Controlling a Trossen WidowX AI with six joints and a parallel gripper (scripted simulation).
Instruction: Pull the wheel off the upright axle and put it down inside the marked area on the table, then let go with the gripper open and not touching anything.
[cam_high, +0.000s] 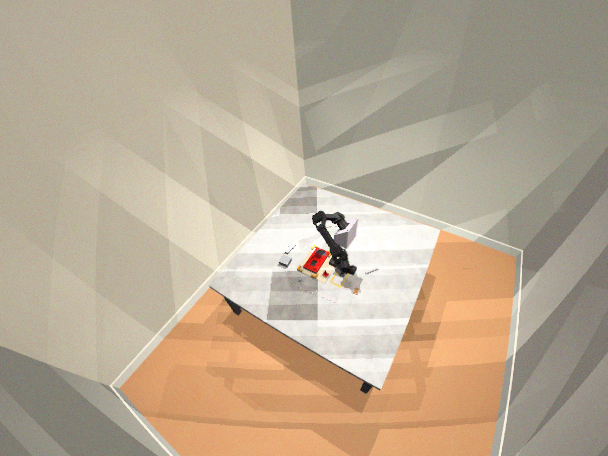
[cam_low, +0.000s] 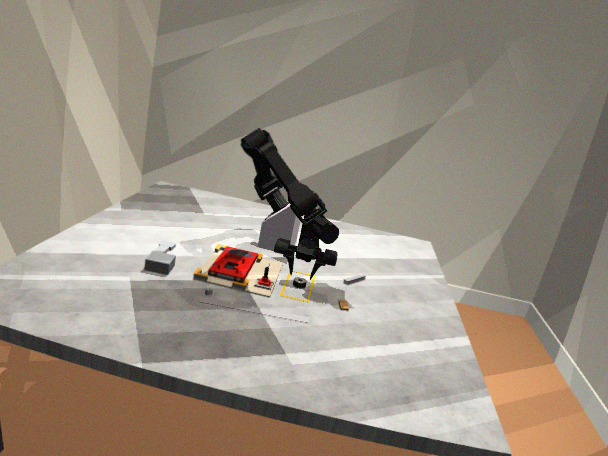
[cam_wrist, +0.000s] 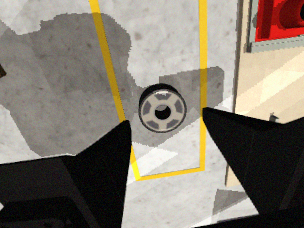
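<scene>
The wheel lies 2 cm below my gripper tip. Round my gripper tip: axle: 9 cm to the right, 8 cm ahead, 1 cm above; long thin strip: 22 cm ahead, 7 cm to the right, 3 cm below; brown block: 15 cm to the left, 6 cm ahead, 2 cm below.
</scene>
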